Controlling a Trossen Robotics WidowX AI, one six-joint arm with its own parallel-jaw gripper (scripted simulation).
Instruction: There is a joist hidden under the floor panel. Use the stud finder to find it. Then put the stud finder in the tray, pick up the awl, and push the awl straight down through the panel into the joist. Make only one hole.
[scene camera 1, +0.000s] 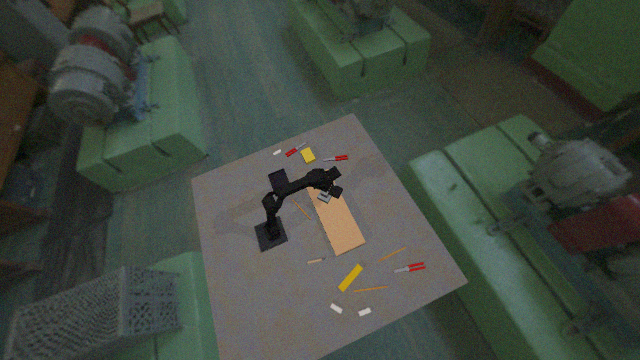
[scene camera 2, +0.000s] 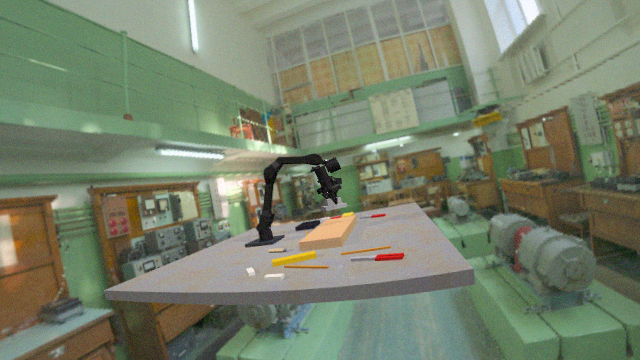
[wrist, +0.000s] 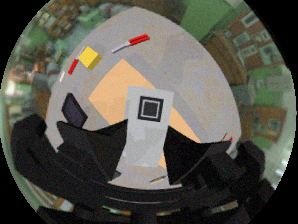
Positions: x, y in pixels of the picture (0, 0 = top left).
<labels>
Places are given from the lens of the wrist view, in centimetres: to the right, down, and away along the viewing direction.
gripper (wrist: 146, 122): 0, 1, 10
stud finder (wrist: 145, 141): 0, 3, 7
</labels>
